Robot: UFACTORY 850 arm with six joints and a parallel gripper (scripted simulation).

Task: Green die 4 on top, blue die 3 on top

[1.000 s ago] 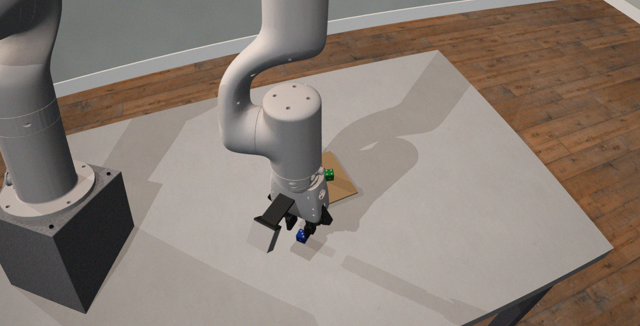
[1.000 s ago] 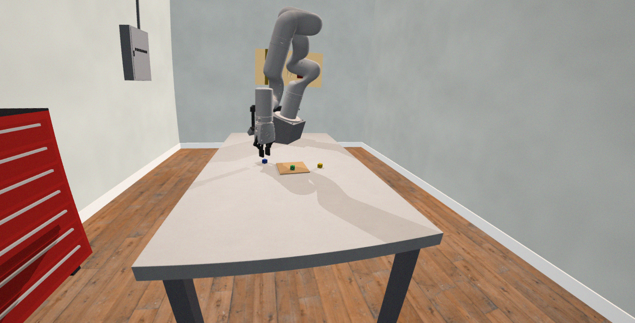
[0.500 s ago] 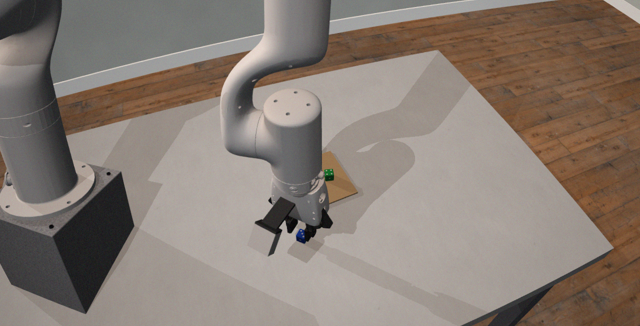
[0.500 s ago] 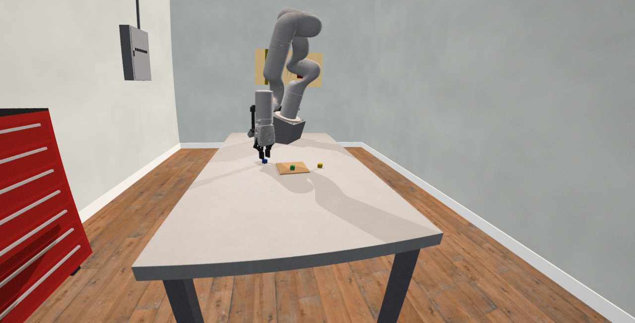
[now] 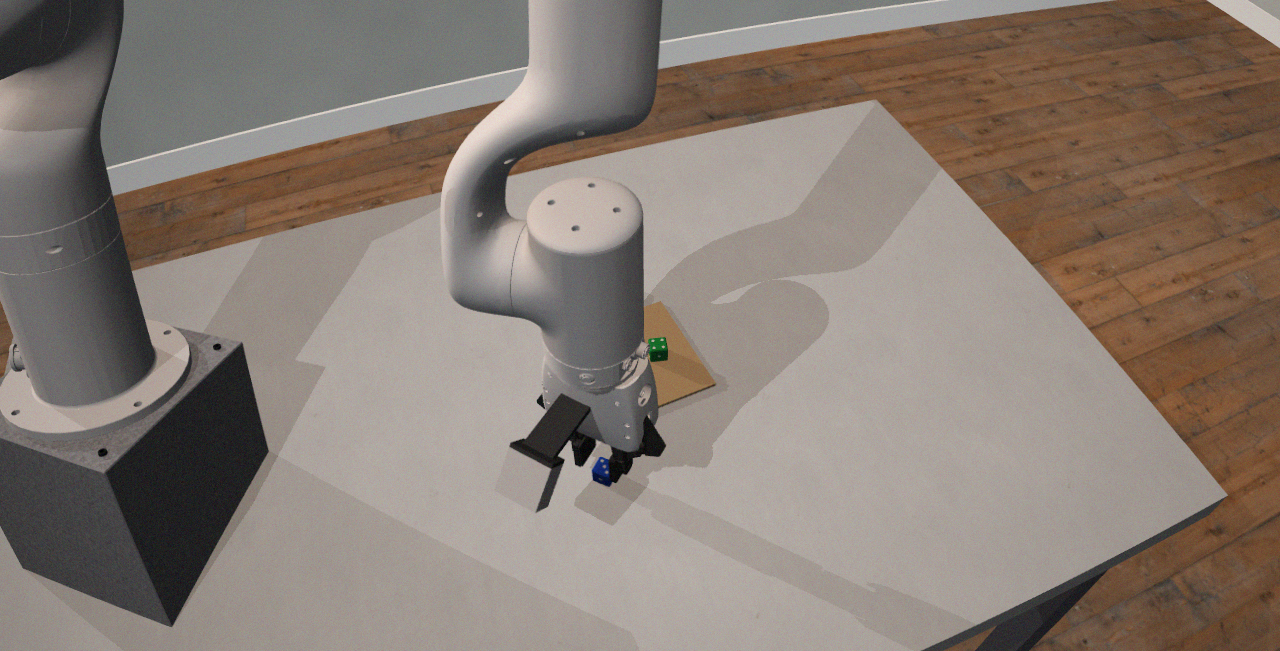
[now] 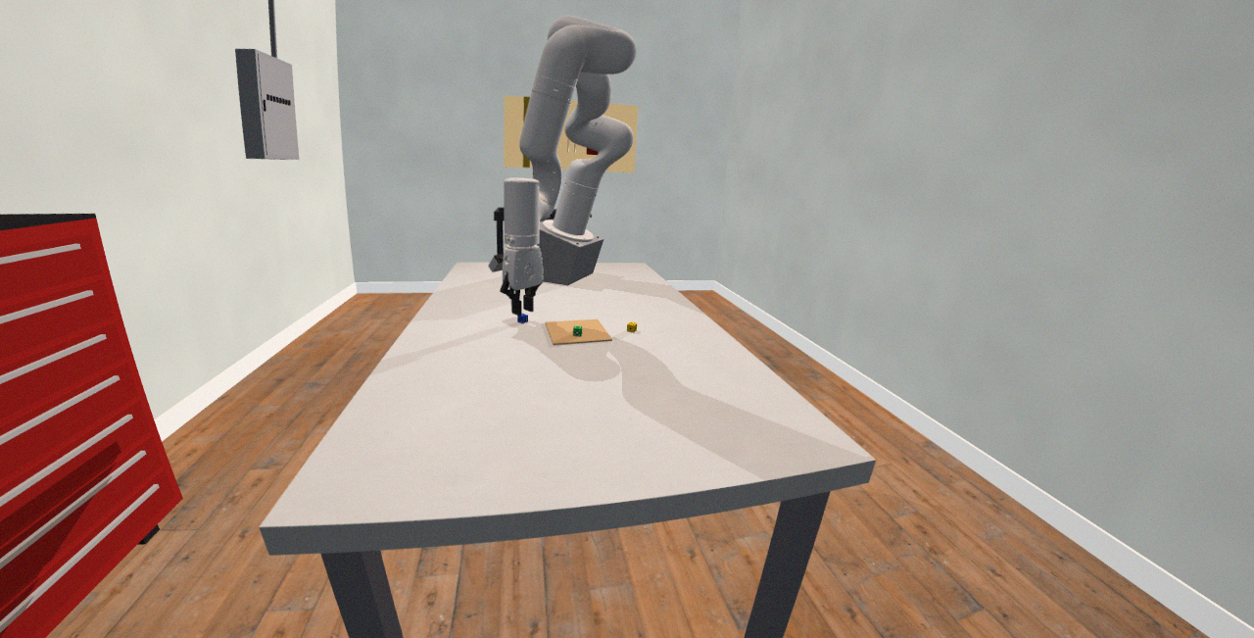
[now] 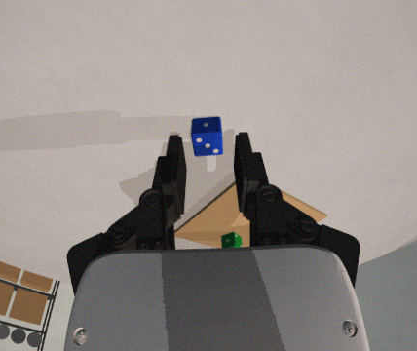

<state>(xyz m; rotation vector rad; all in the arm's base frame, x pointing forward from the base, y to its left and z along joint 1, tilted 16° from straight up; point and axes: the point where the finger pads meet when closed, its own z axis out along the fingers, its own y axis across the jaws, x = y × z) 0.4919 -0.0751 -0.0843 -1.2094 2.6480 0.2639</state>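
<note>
My hand is 40 mm above the blue die. The rest, counted from my hand: tan mat: 60 mm ahead, 140 mm to the left, 40 mm below; then yellow die: 50 mm ahead, 280 mm to the left, 40 mm below; then green die: 90 mm ahead, 140 mm to the left, 30 mm below.
</note>
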